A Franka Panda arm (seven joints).
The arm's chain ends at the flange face. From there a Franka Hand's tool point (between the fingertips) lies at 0.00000 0.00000 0.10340 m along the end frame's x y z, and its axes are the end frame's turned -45 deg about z.
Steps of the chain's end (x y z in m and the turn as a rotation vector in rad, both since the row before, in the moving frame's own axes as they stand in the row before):
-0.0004 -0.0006 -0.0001 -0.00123 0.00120 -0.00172
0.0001 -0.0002 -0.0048 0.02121 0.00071 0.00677
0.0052 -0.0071 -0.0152 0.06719 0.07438 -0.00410
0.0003 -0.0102 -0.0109 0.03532 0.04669 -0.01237
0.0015 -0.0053 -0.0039 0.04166 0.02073 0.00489
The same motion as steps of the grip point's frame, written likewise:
0.0001 -0.0005 -0.0001 -0.00172 -0.00002 -0.00172
0.0018 -0.0016 -0.0048 0.01450 0.01550 0.00677
0.0190 -0.0008 -0.0157 -0.00508 0.10011 -0.00410
0.0134 -0.0062 -0.0111 -0.00804 0.05799 -0.01237
0.0094 -0.0042 -0.0040 0.01480 0.04412 0.00489

